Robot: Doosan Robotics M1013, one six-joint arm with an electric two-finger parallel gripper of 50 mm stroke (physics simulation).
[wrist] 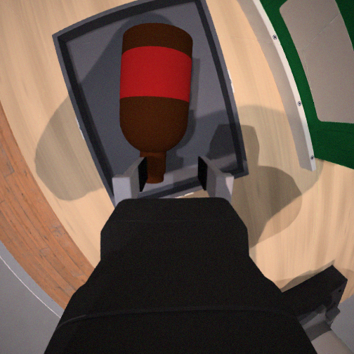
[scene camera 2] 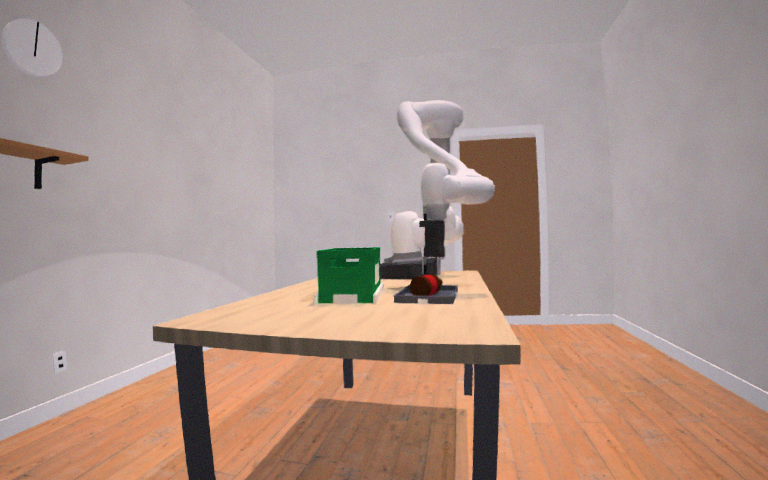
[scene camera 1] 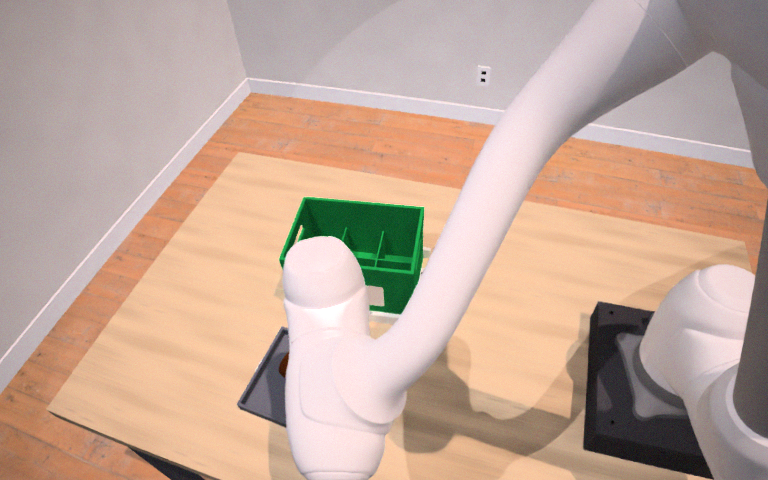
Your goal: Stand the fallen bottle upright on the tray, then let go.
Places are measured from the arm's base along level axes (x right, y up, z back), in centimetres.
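Where they show: gripper, fingertip midpoint: [scene camera 2: 431,274]; arm's base at its link origin: [scene camera 2: 408,262] [scene camera 1: 670,377].
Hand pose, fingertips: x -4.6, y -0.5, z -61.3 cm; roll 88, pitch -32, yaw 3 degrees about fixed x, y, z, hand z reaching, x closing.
Things, the pixels of their top centre, and the offset from my fingertips. "spot": a spot on its surface instead. Level surfaces: height alone.
- brown bottle with a red label, top centre: [scene camera 2: 429,274] dx +1.3, dy +0.8, dz -5.6 cm
- shallow dark grey tray at a spot on its surface: [scene camera 2: 400,297] spot: dx +12.3, dy -5.3, dz -17.1 cm
- green crate with dividers, top centre: [scene camera 1: 354,232] [scene camera 2: 351,248] dx +29.3, dy +10.4, dz -1.3 cm
- wooden table at its surface level: dy -7.2 cm
A brown bottle with a red label [scene camera 2: 425,284] [wrist: 155,75] lies on its side in the shallow dark grey tray [scene camera 2: 400,297] [wrist: 220,85]. In the wrist view its neck points toward my gripper. In scene camera 1 a small brown part of the bottle [scene camera 1: 284,365] shows beside the arm, which hides the rest of it and much of the tray [scene camera 1: 260,384]. My gripper [wrist: 172,167] is open and empty, pointing down above the neck end of the bottle. In the wrist view the neck shows nearer the left finger than the right. In scene camera 2 the fingers hang just behind the bottle.
A green crate with dividers [scene camera 1: 390,288] [scene camera 2: 348,277] [wrist: 330,142] stands beside the tray, with white strips along its base. The robot's dark base plate [scene camera 1: 640,435] is on the wooden table [scene camera 1: 169,339] [scene camera 2: 271,322]. The arm reaches over the table in scene camera 1.
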